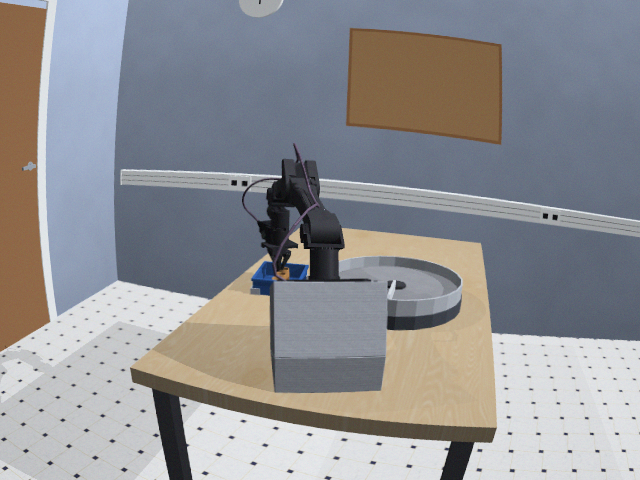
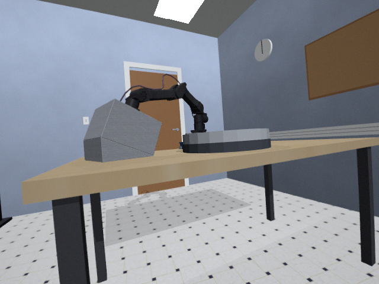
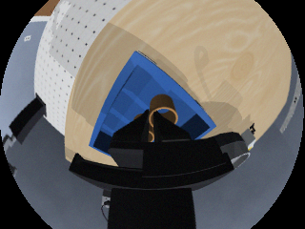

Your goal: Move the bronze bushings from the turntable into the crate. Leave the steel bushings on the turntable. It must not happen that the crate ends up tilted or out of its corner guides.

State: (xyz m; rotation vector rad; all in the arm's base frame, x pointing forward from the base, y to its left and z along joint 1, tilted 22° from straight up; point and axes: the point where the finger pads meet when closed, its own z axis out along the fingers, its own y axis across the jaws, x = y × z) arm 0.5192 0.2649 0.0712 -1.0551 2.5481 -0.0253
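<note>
Right now the blue crate is 4 cm behind my hand, 2 cm to the right of it and 1 cm below it. From my hand the other things lie so: grey turntable 38 cm to the right, 5 cm behind, 2 cm above.
</note>
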